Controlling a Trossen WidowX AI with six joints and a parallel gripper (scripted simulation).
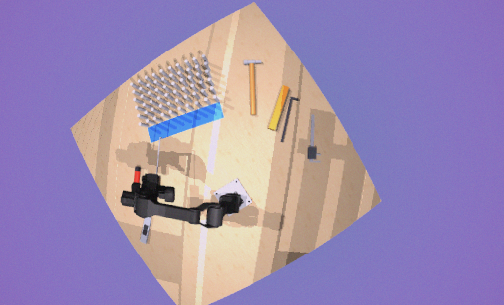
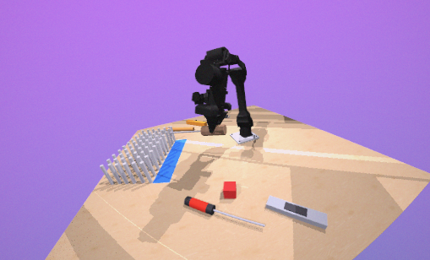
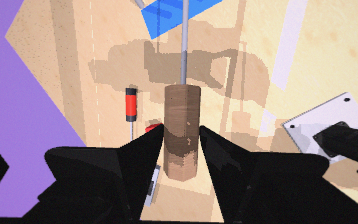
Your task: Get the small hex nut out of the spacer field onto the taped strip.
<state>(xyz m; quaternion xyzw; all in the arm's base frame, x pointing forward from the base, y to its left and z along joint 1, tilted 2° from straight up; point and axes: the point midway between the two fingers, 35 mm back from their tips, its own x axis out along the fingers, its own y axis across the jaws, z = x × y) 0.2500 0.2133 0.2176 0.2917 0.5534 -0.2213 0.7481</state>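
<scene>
Right now my gripper tip is 19 cm short of the blue taped strip, 23 cm to the left of it and 19 cm above it. Round my gripper tip: red cube: 1 cm ahead, 13 cm to the left, 17 cm below; then flat grey bar: 12 cm behind, 28 cm to the left, 18 cm below; then thin metal rod tool: 8 cm ahead, 7 cm to the right, 1 cm below.
</scene>
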